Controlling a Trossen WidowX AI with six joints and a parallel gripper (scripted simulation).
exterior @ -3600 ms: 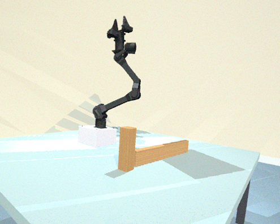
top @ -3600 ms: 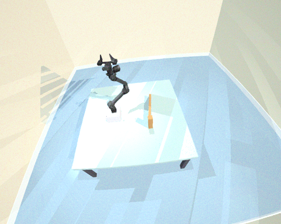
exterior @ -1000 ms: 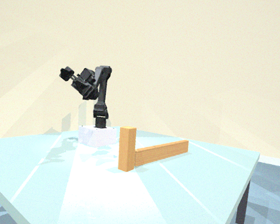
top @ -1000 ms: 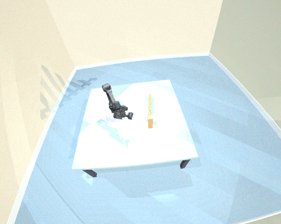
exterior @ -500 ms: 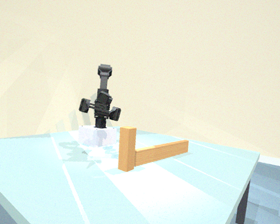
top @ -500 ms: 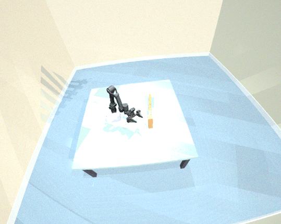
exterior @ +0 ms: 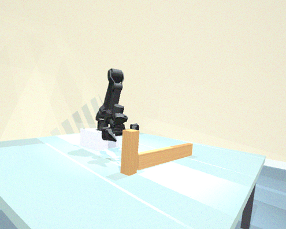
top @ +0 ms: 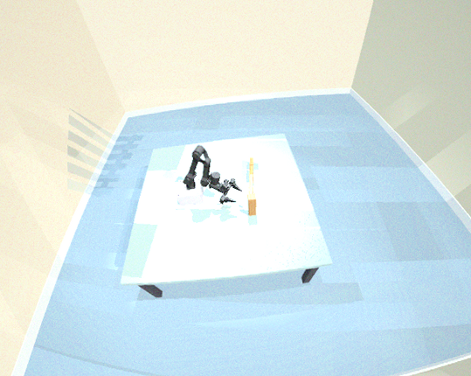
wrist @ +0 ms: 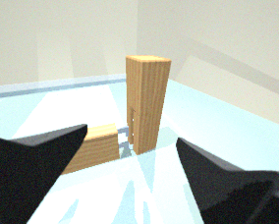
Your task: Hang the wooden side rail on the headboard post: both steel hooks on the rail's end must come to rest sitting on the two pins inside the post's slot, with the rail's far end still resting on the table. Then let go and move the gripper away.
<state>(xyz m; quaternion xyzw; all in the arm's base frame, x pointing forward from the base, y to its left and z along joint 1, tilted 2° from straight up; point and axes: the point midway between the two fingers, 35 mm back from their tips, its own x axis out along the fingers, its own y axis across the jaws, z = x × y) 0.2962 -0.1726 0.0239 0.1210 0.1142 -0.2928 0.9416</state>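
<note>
My gripper tip is 7 cm short of the wooden headboard post, 7 cm to the left of it and 4 cm above it.
</note>
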